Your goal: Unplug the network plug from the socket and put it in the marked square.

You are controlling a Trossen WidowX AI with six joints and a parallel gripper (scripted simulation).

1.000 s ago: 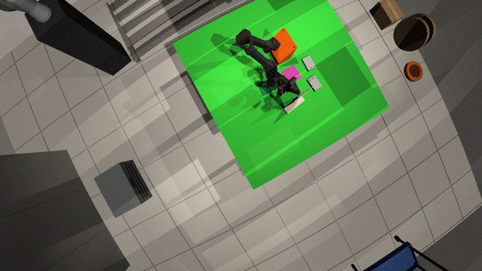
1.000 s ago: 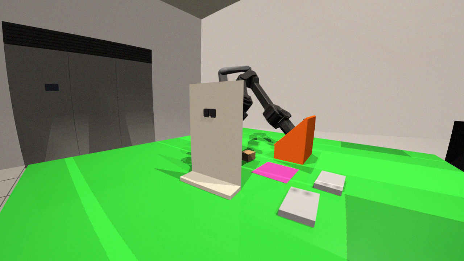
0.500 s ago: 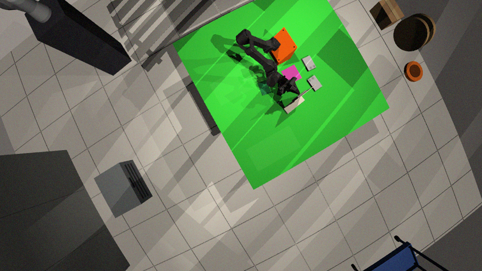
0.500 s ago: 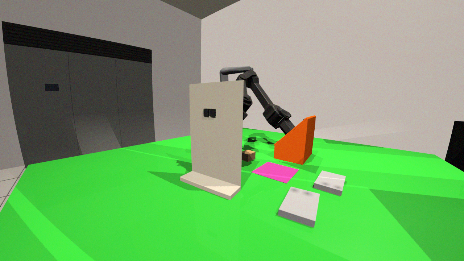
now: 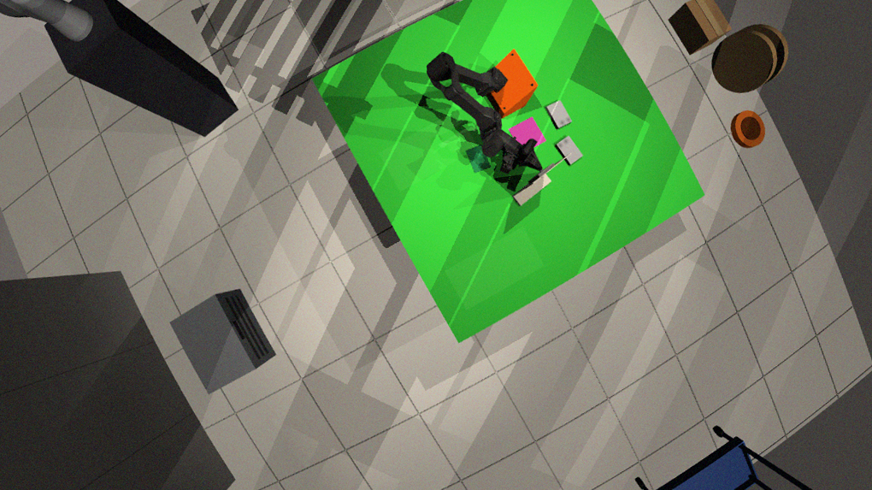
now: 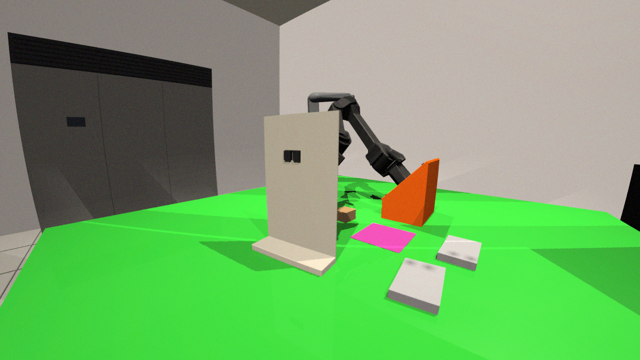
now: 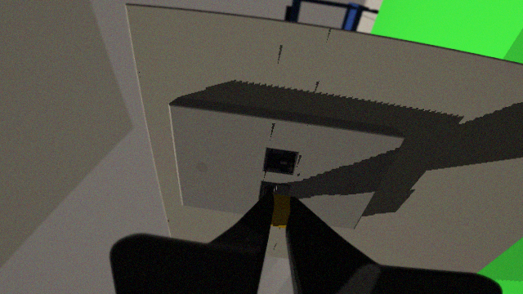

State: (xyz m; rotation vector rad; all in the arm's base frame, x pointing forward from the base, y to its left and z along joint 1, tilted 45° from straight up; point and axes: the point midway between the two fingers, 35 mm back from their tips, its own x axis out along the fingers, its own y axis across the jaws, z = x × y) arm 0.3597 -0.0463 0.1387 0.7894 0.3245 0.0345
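The pink square lies 190 mm below my gripper tip, 150 mm behind it and 130 mm to the left of it. The rest, counted from my gripper tip: beige upright panel (70 mm below, 30 mm ahead, 10 mm to the right); then yellow plug (right at my gripper tip).
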